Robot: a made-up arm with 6 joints. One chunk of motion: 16 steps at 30 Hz.
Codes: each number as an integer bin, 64 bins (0 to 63) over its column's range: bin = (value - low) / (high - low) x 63, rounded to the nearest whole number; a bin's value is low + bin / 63 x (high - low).
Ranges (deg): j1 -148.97..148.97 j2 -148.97..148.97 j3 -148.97..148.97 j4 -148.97..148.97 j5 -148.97..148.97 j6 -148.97..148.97
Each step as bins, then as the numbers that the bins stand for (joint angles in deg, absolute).
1 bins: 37 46 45 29 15 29
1 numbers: 26.01 68.57 63.84 -11.82 -78.03 -11.82
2 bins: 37 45 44 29 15 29
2 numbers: 26.01 63.84 59.12 -11.82 -78.03 -11.82
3 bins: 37 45 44 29 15 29
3 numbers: 26.01 63.84 59.12 -11.82 -78.03 -11.82
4 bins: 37 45 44 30 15 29
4 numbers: 26.01 63.84 59.12 -7.09 -78.03 -11.82
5 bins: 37 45 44 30 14 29
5 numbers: 26.01 63.84 59.12 -7.09 -82.76 -11.82
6 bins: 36 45 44 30 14 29
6 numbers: 21.28 63.84 59.12 -7.09 -82.76 -11.82
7 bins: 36 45 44 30 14 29
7 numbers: 21.28 63.84 59.12 -7.09 -82.76 -11.82
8 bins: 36 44 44 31 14 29
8 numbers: 21.28 59.12 59.12 -2.36 -82.76 -11.82
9 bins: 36 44 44 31 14 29
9 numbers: 21.28 59.12 59.12 -2.36 -82.76 -11.82
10 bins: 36 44 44 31 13 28
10 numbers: 21.28 59.12 59.12 -2.36 -87.49 -16.55
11 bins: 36 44 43 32 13 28
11 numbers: 21.28 59.12 54.39 2.36 -87.49 -16.55
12 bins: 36 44 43 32 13 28
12 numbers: 21.28 59.12 54.39 2.36 -87.49 -16.55
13 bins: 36 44 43 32 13 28
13 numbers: 21.28 59.12 54.39 2.36 -87.49 -16.55
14 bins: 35 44 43 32 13 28
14 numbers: 16.55 59.12 54.39 2.36 -87.49 -16.55
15 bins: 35 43 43 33 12 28
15 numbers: 16.55 54.39 54.39 7.09 -92.22 -16.55
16 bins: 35 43 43 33 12 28
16 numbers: 16.55 54.39 54.39 7.09 -92.22 -16.55
